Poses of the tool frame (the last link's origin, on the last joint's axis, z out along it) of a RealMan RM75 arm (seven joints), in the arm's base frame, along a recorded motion.
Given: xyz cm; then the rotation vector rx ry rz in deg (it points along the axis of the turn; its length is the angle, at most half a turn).
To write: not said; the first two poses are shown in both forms.
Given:
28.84 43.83 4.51 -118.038 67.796 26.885
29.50 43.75 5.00 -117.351 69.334 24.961
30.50 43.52 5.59 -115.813 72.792 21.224
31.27 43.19 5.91 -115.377 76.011 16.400
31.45 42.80 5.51 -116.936 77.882 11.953
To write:
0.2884 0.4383 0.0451 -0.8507 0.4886 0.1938 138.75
0.2950 0.4375 0.0500 -0.8469 0.5004 0.1801 138.57
0.3050 0.4352 0.0559 -0.8366 0.5259 0.1533 138.43
0.3127 0.4319 0.0591 -0.8292 0.5463 0.1179 139.13
0.3145 0.4280 0.0551 -0.8293 0.5523 0.0848 141.01

